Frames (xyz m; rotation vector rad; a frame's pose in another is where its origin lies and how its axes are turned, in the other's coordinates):
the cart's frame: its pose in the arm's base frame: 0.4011 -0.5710 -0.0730 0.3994 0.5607 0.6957
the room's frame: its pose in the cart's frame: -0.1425 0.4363 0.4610 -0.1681 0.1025 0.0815
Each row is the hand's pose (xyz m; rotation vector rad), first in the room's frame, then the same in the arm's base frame.
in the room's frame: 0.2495 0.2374 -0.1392 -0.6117 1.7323 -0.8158
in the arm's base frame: 0.2788 -0.0965 0.4490 -1.3723 1.7822 0.1735
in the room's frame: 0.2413 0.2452 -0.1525 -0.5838 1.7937 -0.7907
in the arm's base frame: 0.2620 -0.0980 0.4445 -1.3759 1.8484 0.1847
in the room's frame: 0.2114 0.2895 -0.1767 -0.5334 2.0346 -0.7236
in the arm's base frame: 0.2045 -0.0923 0.4546 -1.4534 2.0720 0.1990
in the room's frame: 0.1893 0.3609 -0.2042 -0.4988 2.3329 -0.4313
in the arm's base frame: 0.1321 -0.0631 0.4702 -1.5441 2.3634 0.4307
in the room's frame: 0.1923 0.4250 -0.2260 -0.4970 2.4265 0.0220
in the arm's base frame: 0.0807 -0.0195 0.4776 -1.5189 2.4939 0.8954
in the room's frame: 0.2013 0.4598 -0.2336 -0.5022 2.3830 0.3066
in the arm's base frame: 0.0591 0.0098 0.4822 -1.4436 2.4779 1.2193
